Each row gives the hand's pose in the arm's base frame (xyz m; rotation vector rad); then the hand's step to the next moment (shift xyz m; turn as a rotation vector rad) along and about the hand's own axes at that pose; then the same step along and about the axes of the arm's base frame.
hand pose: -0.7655 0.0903 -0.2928 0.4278 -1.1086 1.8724
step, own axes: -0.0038 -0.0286 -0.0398 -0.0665 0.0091 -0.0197
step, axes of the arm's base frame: 0.0312 0.0369 -0.0090 0.0313 -0.0200 -0.0593
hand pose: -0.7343 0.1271 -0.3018 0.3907 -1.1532 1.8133
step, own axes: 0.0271 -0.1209 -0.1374 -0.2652 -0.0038 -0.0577
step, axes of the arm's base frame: 0.1130 0.1458 0.0137 0.1538 -0.0918 -0.2039
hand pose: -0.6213 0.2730 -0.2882 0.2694 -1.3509 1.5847
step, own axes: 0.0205 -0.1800 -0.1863 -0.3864 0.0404 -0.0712
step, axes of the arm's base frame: 0.2061 0.1463 0.0603 0.1832 -0.1391 -0.3211
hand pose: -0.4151 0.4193 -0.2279 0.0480 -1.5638 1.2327
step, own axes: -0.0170 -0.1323 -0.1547 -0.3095 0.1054 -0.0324
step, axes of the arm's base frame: 0.1928 0.0393 0.0549 0.0864 -0.0952 -0.3023
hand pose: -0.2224 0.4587 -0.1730 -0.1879 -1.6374 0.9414
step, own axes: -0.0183 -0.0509 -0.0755 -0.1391 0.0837 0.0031
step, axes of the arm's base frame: 0.0904 -0.0087 0.0195 0.0103 -0.0271 -0.1598
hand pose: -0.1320 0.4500 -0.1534 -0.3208 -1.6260 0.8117
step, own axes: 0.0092 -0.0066 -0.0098 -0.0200 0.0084 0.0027
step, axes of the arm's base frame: 0.0086 0.0042 0.0115 0.0002 -0.0072 -0.0206
